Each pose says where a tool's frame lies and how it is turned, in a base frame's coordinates. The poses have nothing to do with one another.
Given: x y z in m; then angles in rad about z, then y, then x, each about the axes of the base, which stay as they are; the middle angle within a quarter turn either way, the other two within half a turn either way.
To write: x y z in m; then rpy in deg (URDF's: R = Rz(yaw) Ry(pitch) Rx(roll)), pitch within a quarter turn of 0, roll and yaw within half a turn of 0. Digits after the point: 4 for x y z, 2 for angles.
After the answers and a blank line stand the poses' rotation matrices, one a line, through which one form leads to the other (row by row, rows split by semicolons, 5 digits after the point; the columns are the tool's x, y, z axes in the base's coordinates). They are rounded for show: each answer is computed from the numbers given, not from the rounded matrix.
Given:
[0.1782, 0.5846, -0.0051, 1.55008, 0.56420, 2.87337]
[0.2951, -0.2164, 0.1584, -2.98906, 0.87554, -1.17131]
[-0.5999, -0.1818, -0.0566, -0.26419, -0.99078, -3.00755]
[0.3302, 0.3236, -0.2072, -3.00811, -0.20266, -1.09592]
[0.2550, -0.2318, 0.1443, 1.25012, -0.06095, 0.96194]
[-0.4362, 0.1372, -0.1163, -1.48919, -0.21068, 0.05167]
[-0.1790, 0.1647, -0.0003, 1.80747, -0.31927, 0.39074]
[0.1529, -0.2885, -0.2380, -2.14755, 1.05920, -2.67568]
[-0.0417, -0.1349, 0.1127, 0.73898, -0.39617, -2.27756]
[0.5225, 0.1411, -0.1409, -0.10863, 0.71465, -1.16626]
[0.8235, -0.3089, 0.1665, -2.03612, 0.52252, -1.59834]
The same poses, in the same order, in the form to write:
[0.1782, 0.5846, -0.0051, -147.96, -16.00, -88.96]
[0.2951, -0.2164, 0.1584, 73.93, -25.80, 134.69]
[-0.5999, -0.1818, -0.0566, -147.54, 49.93, 34.73]
[0.3302, 0.3236, -0.2072, 63.38, -1.56, -166.21]
[0.2550, -0.2318, 0.1443, 21.56, -52.14, 59.16]
[-0.4362, 0.1372, -0.1163, 12.27, 1.97, -85.43]
[-0.1790, 0.1647, -0.0003, -22.93, -17.59, 103.51]
[0.1529, -0.2885, -0.2380, 115.97, 2.76, 105.50]
[-0.0417, -0.1349, 0.1127, -146.71, 44.22, -17.92]
[0.5225, 0.1411, -0.1409, -72.48, 9.02, -40.51]
[0.8235, -0.3089, 0.1665, 92.96, -62.52, 147.42]

0.01750 -0.84484 0.53474; -0.96110 -0.16166 -0.22394; 0.27564 -0.51002 -0.81480
-0.63314 0.09733 0.76789; 0.64012 -0.49192 0.59014; 0.43518 0.86518 0.24915
0.52902 0.14311 -0.83645; 0.36669 -0.92746 0.07324; -0.76529 -0.34547 -0.54312
-0.97082 0.13036 -0.20128; -0.23826 -0.42934 0.87115; 0.02715 0.89369 0.44787
0.31462 -0.94726 -0.06091; 0.52702 0.22770 -0.81878; 0.78947 0.22550 0.57087
0.07971 0.97463 -0.20912; -0.99622 0.07064 -0.05051; -0.03445 0.21236 0.97658
-0.22262 -0.92300 -0.31387; 0.92688 -0.10058 -0.36163; 0.30221 -0.37143 0.87790
-0.26697 0.41038 0.87196; 0.96250 0.15883 0.21993; -0.04824 0.89798 -0.43739
0.68191 -0.62137 -0.38589; -0.22047 -0.67764 0.70157; -0.69742 -0.39333 -0.59908
0.75087 0.08189 0.65535; -0.64158 0.32596 0.69436; -0.15676 -0.94183 0.29729
-0.38884 0.77443 0.49907; 0.24846 -0.43348 0.86624; 0.88717 0.46082 -0.02387

